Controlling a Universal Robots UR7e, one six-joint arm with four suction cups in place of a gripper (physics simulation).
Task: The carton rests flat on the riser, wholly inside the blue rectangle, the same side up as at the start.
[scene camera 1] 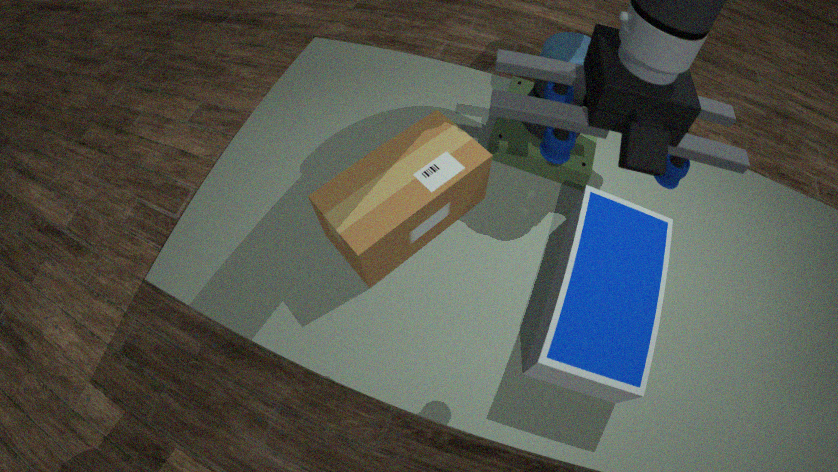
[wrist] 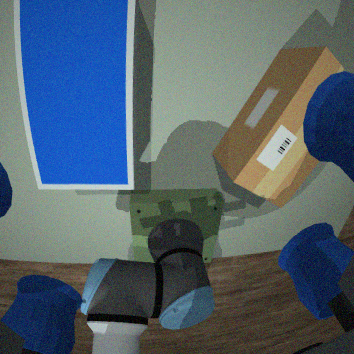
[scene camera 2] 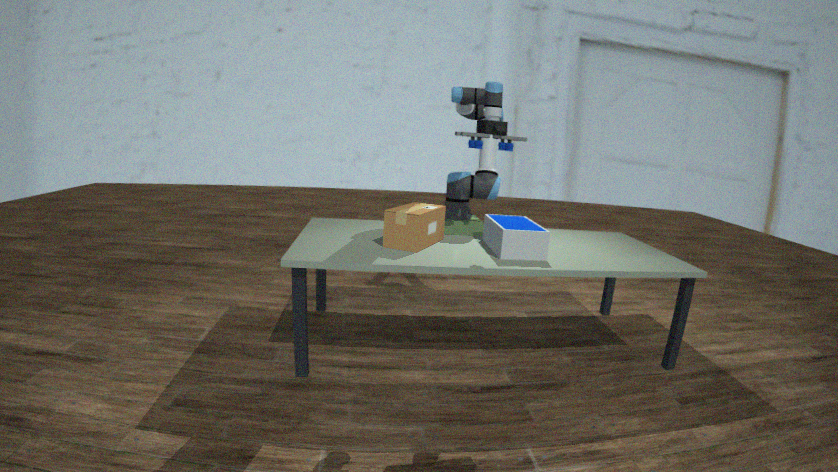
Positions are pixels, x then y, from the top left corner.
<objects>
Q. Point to a brown carton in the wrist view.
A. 262, 150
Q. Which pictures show the brown carton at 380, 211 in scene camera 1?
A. Scene camera 1, the wrist view and scene camera 2: all of them.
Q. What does the grey riser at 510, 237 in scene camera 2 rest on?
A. The table.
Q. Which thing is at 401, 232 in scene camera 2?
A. A brown carton.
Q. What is the suction head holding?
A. Nothing.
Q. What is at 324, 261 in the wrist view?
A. The suction head.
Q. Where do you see the suction head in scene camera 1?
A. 556, 151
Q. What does the brown carton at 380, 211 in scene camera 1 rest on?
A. The table.
</objects>
